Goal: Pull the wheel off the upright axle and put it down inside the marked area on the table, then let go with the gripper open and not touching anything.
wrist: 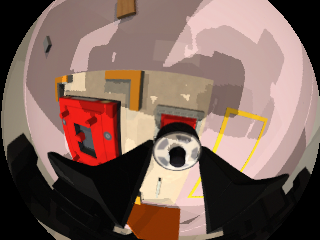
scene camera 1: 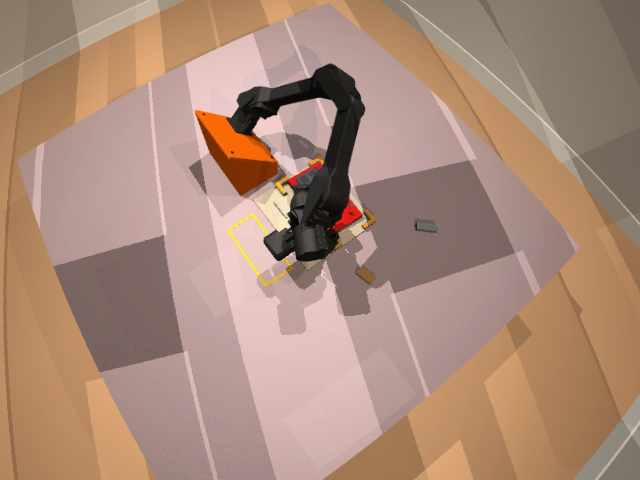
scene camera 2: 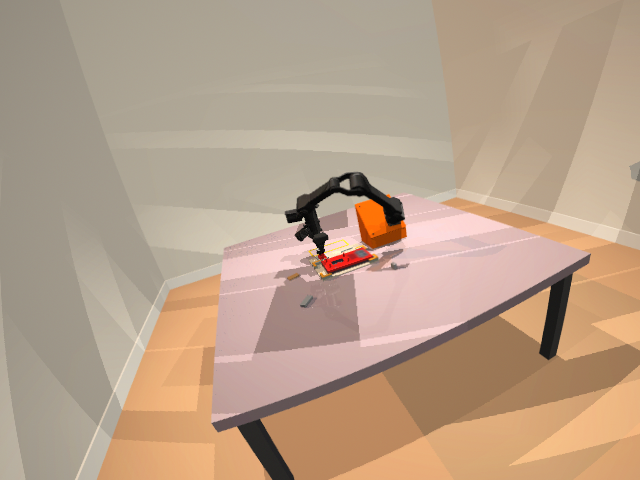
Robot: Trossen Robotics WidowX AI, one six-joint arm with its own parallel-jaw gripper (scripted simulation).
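Scene camera 1: my gripper (scene camera 1: 303, 240) and a red fixture (scene camera 1: 351, 214) are visible. Wrist view: the fixture (wrist: 92, 126) and my gripper (wrist: 177, 148) both appear. Scene camera 2: the red fixture (scene camera 2: 360, 256) is visible.
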